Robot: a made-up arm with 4 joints. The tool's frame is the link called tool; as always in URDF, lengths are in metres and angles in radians.
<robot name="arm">
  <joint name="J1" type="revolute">
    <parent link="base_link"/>
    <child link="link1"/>
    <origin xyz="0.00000 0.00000 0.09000" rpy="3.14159 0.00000 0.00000"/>
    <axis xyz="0 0 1"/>
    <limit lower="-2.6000" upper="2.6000"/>
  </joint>
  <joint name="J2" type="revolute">
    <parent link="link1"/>
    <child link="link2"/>
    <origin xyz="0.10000 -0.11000 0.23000"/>
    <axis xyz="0 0 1"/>
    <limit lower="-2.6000" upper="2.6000"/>
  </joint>
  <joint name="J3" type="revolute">
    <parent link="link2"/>
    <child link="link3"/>
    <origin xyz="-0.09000 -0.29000 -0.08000" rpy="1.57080 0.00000 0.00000"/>
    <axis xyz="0 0 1"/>
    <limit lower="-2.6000" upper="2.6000"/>
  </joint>
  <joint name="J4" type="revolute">
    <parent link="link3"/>
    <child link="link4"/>
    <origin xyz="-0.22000 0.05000 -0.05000" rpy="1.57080 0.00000 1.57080"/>
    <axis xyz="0 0 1"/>
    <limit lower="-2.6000" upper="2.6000"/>
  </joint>
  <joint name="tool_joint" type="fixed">
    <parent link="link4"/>
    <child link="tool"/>
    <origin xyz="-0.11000 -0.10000 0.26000" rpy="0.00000 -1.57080 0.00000"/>
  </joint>
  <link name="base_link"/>
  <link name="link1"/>
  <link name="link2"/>
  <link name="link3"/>
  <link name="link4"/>
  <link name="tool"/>
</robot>
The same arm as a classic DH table. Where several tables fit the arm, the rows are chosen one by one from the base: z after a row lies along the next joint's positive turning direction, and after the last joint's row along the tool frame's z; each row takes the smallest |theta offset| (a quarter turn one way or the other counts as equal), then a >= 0, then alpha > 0; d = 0 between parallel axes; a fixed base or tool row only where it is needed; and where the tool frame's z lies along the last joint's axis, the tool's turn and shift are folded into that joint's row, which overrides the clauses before.
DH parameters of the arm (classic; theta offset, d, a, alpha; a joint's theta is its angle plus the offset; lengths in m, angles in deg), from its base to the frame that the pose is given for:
base (fixed): 0.00 0.0000 0.0000 180.00
J1: -47.73 0.0000 0.1487 0.00
J2: 47.73 0.0600 -0.0900 90.00
J3: 90.00 0.2400 0.0500 90.00
J4: -90.00 0.0400 0.1000 90.00
tool (fixed): 90.00 0.1100 0.0000 0.00
Joint limits (deg, base to tool): -148.97..148.97 -148.97..148.97 -148.97..148.97 -148.97..148.97

